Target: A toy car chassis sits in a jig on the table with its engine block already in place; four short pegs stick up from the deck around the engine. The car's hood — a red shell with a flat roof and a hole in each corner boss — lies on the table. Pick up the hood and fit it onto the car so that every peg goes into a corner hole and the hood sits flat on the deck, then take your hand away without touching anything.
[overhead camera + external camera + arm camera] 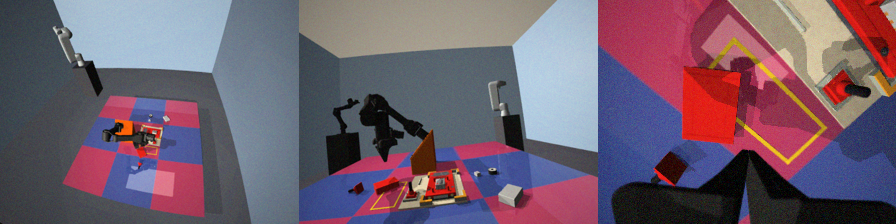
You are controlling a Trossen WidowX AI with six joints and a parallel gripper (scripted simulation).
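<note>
My gripper tip is 4 cm past the red hood, 2 cm to the left of it and 11 cm above it. The rest, counted from my gripper tip: grey engine block (7 cm ahead, 23 cm to the left, 10 cm below); black tyre (1 cm behind, 47 cm to the left, 12 cm below).
</note>
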